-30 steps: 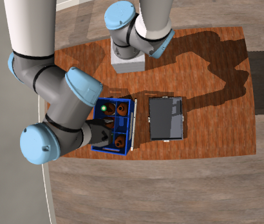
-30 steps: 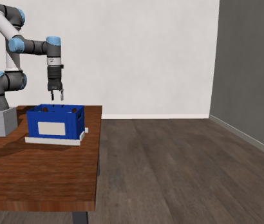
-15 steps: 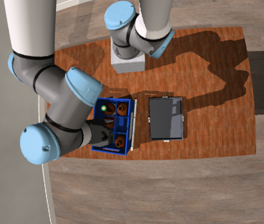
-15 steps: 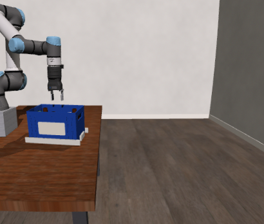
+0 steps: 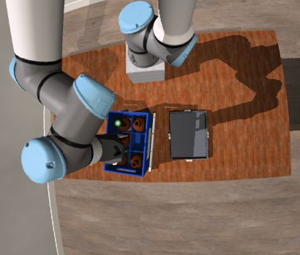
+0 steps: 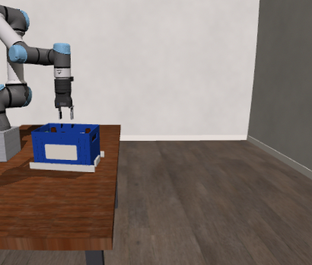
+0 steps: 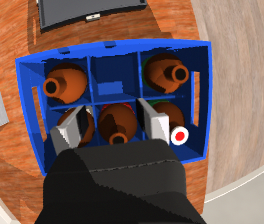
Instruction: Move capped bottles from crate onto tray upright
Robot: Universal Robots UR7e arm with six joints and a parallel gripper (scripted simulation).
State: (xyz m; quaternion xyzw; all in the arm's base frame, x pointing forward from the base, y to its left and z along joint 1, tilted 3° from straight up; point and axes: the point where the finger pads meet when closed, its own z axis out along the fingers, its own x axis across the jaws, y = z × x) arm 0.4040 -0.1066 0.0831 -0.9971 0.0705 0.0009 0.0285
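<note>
Now: the green-capped bottle 9 cm behind my hand, 4 cm to the right of it and 15 cm below it. From my hand the other things lie so: brown bottle 10 cm ahead, 1 cm to the left, 15 cm below; blue crate 2 cm to the right, 15 cm below; red-capped bottle 8 cm ahead, 8 cm to the right, 15 cm below.
</note>
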